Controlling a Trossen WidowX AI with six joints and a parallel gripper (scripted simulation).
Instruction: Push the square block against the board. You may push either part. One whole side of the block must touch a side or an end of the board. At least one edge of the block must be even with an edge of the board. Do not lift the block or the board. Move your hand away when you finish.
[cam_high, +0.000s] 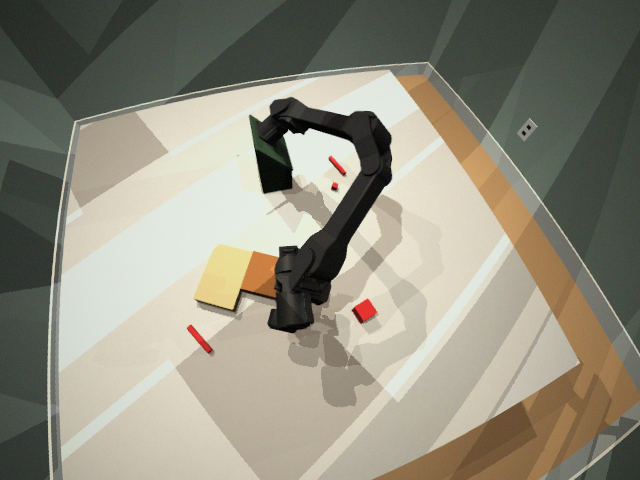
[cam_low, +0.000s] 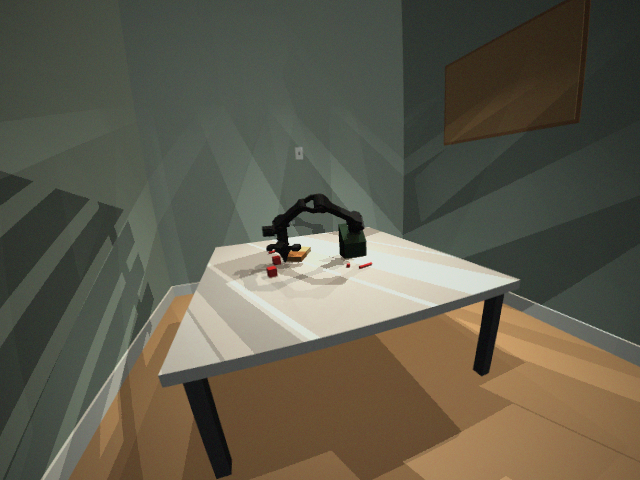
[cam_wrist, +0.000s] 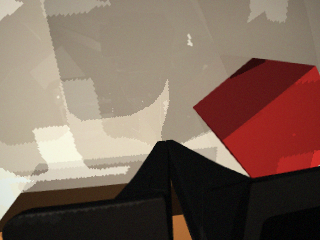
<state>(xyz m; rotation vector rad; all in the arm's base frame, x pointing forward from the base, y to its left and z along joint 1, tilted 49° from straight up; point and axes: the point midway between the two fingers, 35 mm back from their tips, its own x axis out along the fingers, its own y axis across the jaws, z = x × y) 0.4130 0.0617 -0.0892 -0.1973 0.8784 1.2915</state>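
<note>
My gripper tip is 7 cm past the orange square block, 5 cm to the left of it and 1 cm below it. From my gripper tip the other things lie so: small red bit: 30 cm behind, 20 cm to the left; then pale yellow board: 9 cm behind, 15 cm to the right, 1 cm above.
</note>
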